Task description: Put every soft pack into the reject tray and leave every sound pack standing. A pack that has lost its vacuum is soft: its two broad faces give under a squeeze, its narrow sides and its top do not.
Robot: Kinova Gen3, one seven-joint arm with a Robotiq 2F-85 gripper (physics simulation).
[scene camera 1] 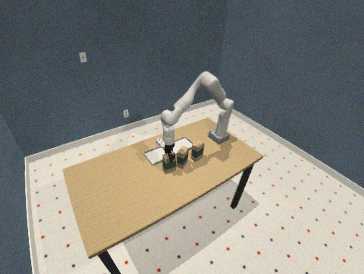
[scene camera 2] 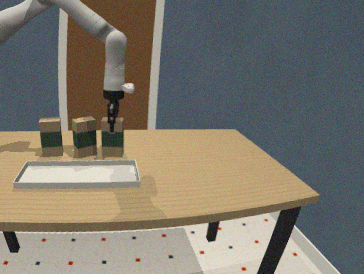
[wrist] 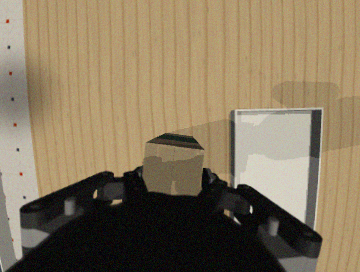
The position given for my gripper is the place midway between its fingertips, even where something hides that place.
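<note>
I can see my gripper (wrist: 176,173). That same wrist view also gives me a white reject tray (wrist: 278,151), and I find the tray in scene camera 2 as well (scene camera 2: 90,174).
</note>
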